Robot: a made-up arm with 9 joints.
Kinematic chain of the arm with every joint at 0, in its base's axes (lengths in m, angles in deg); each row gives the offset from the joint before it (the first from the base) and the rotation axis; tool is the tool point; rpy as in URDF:
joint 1: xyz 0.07 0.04 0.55 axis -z
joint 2: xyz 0.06 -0.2 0 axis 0.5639 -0.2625 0.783
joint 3: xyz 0 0.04 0 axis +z
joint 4: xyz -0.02 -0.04 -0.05 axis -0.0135 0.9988 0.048
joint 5: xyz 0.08 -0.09 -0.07 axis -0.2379 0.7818 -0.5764
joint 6: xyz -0.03 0.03 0 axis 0.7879 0.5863 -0.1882
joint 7: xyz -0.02 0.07 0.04 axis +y
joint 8: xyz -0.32 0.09 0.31 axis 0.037 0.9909 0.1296
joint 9: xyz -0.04 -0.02 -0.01 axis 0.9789 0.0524 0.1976
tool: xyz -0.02 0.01 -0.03 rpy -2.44 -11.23 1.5
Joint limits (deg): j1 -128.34..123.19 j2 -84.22..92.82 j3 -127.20..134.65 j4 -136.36..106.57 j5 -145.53..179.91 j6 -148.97..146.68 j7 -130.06..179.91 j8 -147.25..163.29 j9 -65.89..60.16
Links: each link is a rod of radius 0.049 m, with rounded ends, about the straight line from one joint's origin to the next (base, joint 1, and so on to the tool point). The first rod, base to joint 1, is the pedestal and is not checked.
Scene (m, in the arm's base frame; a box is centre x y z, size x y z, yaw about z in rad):
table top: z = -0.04
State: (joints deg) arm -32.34 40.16 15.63 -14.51 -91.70 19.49 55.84 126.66 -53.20
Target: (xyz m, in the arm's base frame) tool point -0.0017 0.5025 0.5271
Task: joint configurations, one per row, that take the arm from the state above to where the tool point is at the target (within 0.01 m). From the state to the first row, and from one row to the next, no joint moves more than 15 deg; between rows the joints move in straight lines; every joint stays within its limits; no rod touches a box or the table.
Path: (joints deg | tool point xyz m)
1: -35.89 53.32 28.46 -24.51 -97.24 12.84 52.41 130.81 -54.88 | 0.6682 -0.2141 0.3061
2: -39.44 66.49 41.28 -34.51 -102.79 6.18 48.99 134.97 -56.57 | 0.6250 0.1548 0.2375
3: -42.99 79.66 54.11 -44.51 -108.33 -0.47 45.56 139.12 -58.25 | 0.3674 0.4557 0.3250
4: -46.54 92.82 66.93 -54.51 -113.88 -7.13 42.14 143.28 -59.94 | -0.0016 0.5025 0.5271

